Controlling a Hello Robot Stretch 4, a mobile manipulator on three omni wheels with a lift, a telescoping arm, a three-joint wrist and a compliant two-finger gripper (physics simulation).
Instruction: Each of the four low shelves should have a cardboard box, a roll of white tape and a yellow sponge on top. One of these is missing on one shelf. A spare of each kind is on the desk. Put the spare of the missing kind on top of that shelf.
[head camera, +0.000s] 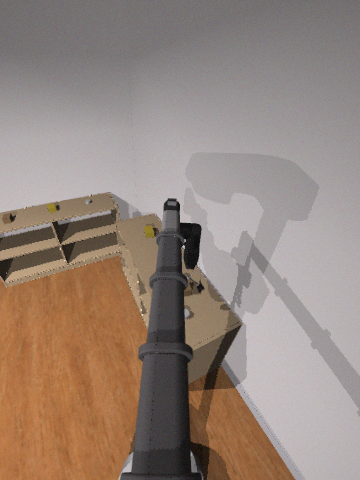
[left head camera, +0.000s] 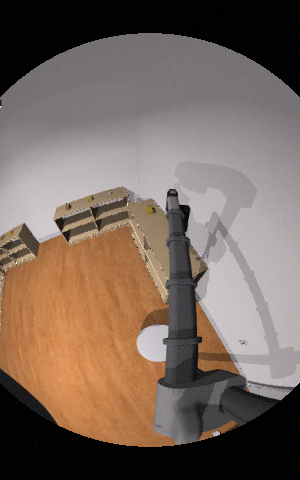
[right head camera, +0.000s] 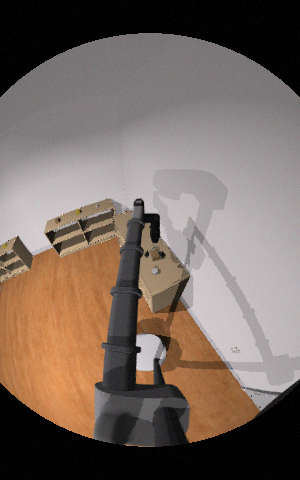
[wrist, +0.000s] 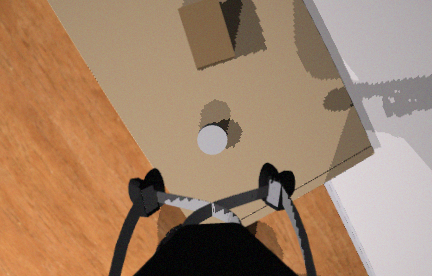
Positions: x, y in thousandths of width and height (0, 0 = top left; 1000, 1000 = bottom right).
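I can see my own gripper (wrist: 490, 658) here. There is a white tape roll (wrist: 492, 505) in view as well.
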